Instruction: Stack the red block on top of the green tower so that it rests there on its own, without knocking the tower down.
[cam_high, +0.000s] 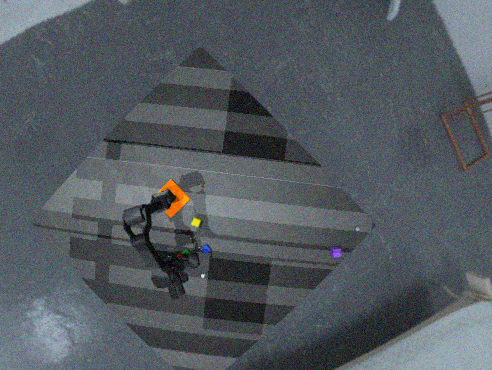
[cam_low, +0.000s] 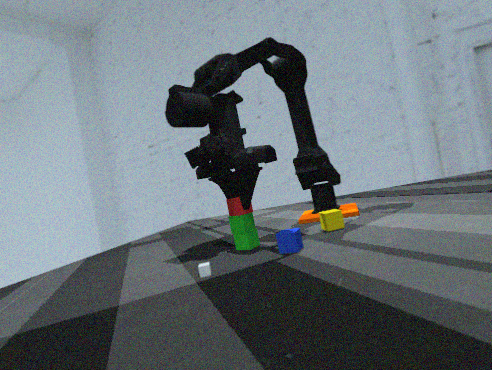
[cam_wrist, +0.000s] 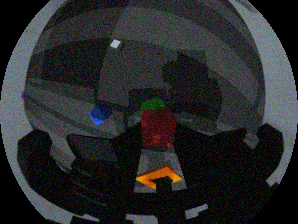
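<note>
The red block is 10 mm above my gripper tip. Round my gripper tip: blue block: 100 mm to the left, 50 mm below, 50 mm ahead; then small white cube: 140 mm ahead, 60 mm below; then yellow block: 140 mm to the left, 80 mm behind, 50 mm below.
</note>
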